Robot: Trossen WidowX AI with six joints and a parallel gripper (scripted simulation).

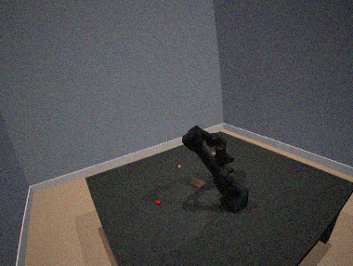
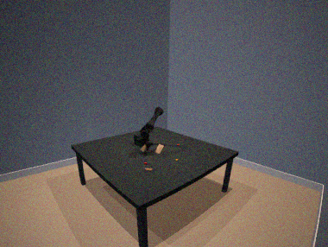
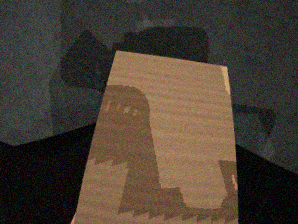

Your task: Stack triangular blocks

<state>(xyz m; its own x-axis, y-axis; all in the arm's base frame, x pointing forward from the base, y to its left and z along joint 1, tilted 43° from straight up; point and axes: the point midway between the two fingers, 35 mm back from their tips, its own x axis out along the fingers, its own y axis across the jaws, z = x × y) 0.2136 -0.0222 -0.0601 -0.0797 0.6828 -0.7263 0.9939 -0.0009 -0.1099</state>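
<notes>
My gripper tip is 10 mm to the right of the tan triangular block and 10 mm below it.
</notes>
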